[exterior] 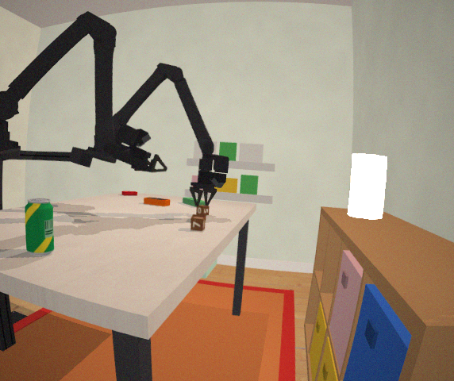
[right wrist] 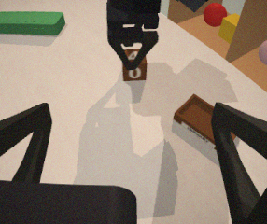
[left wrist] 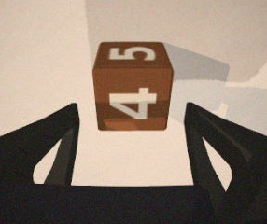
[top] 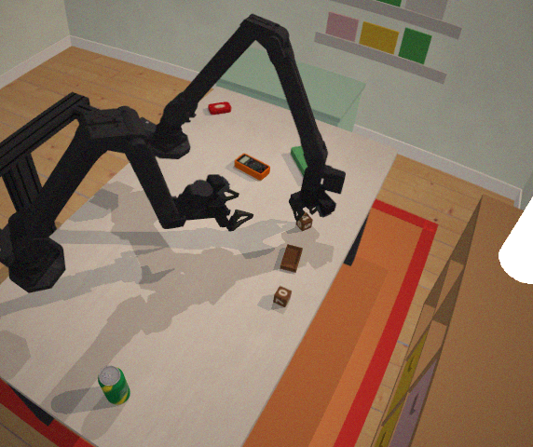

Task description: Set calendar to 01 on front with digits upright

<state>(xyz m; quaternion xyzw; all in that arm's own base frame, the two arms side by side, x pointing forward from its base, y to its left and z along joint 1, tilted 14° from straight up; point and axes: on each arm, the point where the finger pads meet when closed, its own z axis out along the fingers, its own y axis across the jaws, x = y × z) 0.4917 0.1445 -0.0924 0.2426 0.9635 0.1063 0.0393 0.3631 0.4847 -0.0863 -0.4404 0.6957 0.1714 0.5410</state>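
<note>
My left hand is 320 mm to the left of the brown number cube, 80 mm short of it and 30 mm above it. Round my left hand: red item: 620 mm behind, 440 mm to the left, 30 mm below; brown tray: 160 mm to the right, 40 mm below, 30 mm ahead; orange multimeter: 290 mm behind, 160 mm to the left, 30 mm below.
</note>
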